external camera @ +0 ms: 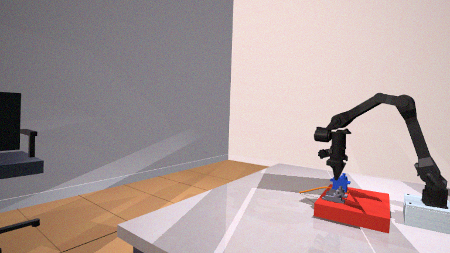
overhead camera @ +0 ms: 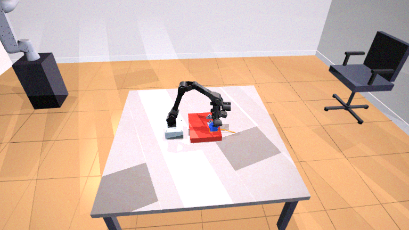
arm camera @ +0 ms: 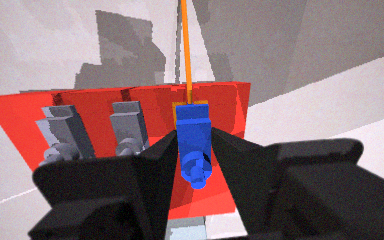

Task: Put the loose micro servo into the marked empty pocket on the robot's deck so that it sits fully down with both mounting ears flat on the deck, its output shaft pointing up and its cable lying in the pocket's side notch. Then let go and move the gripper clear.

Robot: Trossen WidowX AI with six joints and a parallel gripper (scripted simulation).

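Now: gripper tip 12 cm past the red deck, 8 cm to the right of it and 7 cm above it.
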